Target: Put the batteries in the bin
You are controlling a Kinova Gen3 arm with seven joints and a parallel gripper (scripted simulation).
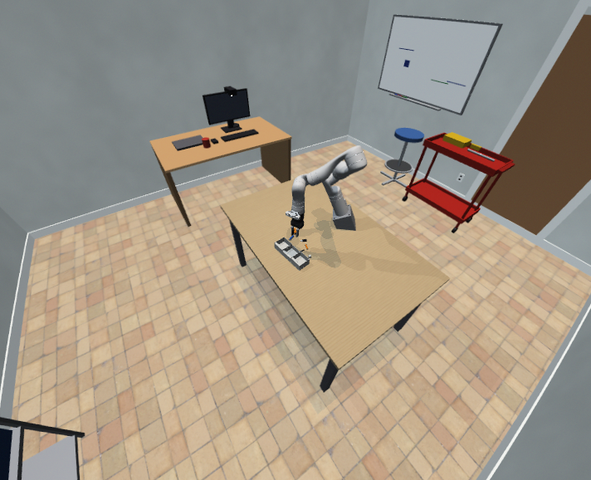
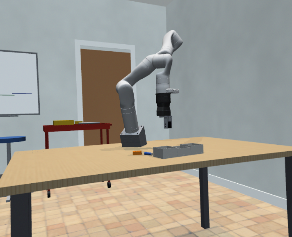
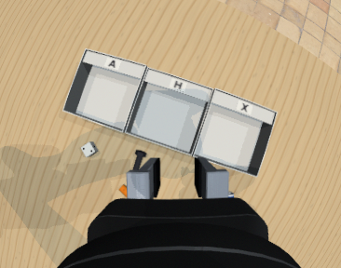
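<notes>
The blue cylindrical battery lies 140 mm below my hand, 90 mm to the right of it and 50 mm behind it. Round my hand: black bolt 140 mm below, 40 mm to the left, 20 mm behind; bin row 130 mm below, 50 mm ahead, 30 mm to the left; orange cylindrical battery 150 mm below, 70 mm behind, 30 mm to the left.
</notes>
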